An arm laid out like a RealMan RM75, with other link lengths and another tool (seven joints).
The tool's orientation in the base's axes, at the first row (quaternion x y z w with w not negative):
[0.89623, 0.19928, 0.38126, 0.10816]
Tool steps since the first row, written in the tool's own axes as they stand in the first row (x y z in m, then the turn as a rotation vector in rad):
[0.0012, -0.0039, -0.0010, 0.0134, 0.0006, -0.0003]
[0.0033, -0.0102, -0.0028, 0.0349, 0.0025, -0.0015]
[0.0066, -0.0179, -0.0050, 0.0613, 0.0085, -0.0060]
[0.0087, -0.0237, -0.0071, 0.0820, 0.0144, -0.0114]
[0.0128, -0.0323, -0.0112, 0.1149, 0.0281, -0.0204]
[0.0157, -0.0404, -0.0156, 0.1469, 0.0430, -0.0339]
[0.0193, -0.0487, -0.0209, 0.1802, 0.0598, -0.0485]
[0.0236, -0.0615, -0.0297, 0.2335, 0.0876, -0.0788]
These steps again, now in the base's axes. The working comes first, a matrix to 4 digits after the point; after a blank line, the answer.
The tool's axes in the first row as the columns of a matrix, in the base's axes (used below as rounded here):
[0.6299, 0.2747, 0.7265]
[0.4397, -0.8972, -0.0419]
[0.6403, 0.3458, -0.6859]

[-0.0010, 0.0041, 0.0001, 0.0084, 0.0054, 0.0090]
[-0.0028, 0.0107, 0.0005, 0.0216, 0.0132, 0.0242]
[-0.0044, 0.0192, 0.0015, 0.0366, 0.0196, 0.0463]
[-0.0062, 0.0254, 0.0022, 0.0473, 0.0236, 0.0653]
[-0.0089, 0.0351, 0.0047, 0.0653, 0.0262, 0.0973]
[-0.0125, 0.0438, 0.0068, 0.0797, 0.0274, 0.1322]
[-0.0164, 0.0531, 0.0099, 0.0947, 0.0276, 0.1693]
[-0.0236, 0.0668, 0.0142, 0.1139, 0.0274, 0.2339]

